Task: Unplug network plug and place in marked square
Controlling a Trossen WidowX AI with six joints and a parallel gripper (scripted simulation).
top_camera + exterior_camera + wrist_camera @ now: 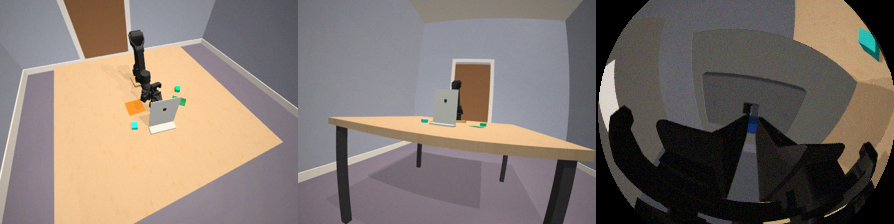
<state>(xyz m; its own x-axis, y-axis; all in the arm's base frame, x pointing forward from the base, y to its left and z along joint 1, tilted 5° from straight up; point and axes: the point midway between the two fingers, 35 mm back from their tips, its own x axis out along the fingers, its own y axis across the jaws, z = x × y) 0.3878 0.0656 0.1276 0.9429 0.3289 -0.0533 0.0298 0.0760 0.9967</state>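
The orange marked square is 16 cm below my gripper tip, 15 cm behind it and 14 cm to the right of it. From my gripper tip the other things lie so: blue plug 1 cm ahead; cyan cube 17 cm to the right, 15 cm below, 1 cm ahead; grey upright panel 6 cm below, 4 cm ahead.
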